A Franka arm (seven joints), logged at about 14 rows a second.
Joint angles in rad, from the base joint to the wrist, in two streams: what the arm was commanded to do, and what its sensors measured. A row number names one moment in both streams.
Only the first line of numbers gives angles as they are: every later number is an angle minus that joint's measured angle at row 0.
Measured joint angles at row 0:
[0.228 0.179 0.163 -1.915 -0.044 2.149 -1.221]
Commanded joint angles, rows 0 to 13:
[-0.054 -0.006 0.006 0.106 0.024 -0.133 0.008]
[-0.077 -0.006 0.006 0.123 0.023 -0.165 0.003]
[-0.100 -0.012 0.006 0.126 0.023 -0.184 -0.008]
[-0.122 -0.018 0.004 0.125 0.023 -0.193 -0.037]
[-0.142 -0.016 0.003 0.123 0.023 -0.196 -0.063]
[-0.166 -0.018 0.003 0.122 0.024 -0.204 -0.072]
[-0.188 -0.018 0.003 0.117 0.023 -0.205 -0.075]
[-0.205 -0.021 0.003 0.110 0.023 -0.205 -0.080]
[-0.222 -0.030 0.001 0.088 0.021 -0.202 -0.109]
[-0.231 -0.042 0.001 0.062 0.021 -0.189 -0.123]
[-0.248 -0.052 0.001 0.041 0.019 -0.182 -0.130]
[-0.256 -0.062 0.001 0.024 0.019 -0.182 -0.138]
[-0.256 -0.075 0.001 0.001 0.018 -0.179 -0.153]
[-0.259 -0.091 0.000 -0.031 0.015 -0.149 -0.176]
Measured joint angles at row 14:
[-0.241 -0.027 -0.008 0.056 0.004 -0.187 -0.123]
